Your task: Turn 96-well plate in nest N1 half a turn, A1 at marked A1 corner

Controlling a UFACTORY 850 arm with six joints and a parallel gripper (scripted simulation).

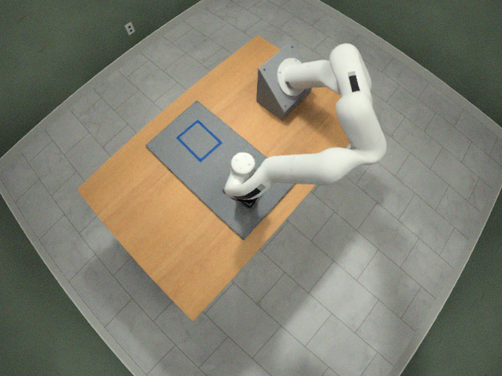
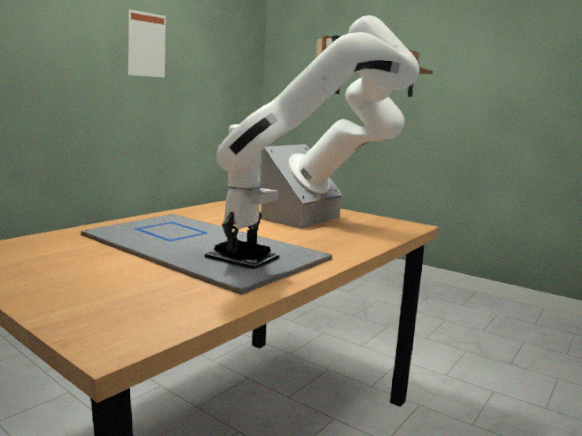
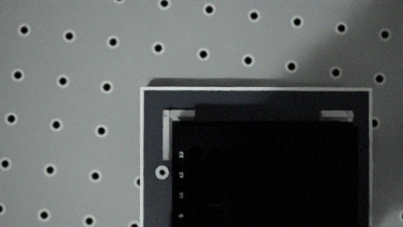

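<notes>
Right now the 96-well plate is 10 mm below my hand. The rest, counted from my hand: plate nest N1: 30 mm below.
</notes>
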